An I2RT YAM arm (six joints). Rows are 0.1 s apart.
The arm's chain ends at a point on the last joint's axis. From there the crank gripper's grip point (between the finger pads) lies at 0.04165 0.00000 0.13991 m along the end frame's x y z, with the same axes.
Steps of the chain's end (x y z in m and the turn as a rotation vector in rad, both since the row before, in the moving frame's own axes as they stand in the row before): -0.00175 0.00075 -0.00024 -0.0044 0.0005 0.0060; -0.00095 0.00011 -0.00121 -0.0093 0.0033 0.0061; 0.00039 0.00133 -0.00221 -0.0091 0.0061 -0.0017; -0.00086 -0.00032 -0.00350 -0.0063 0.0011 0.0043; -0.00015 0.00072 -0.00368 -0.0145 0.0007 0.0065; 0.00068 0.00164 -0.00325 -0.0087 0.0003 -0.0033; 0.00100 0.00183 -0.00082 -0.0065 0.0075 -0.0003; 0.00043 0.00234 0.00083 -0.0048 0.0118 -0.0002
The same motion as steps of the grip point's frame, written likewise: -0.00168 0.00162 -0.00026 -0.0044 0.0005 0.0060; -0.00049 0.00167 -0.00136 -0.0093 0.0033 0.0061; 0.00124 0.00253 -0.00247 -0.0091 0.0061 -0.0017; -0.00071 0.00074 -0.00355 -0.0063 0.0011 0.0043; -0.00006 0.00302 -0.00373 -0.0145 0.0007 0.0065; 0.00072 0.00272 -0.00327 -0.0087 0.0003 -0.0033; 0.00205 0.00273 -0.00114 -0.0065 0.0075 -0.0003; 0.00208 0.00300 0.00033 -0.0048 0.0118 -0.0002
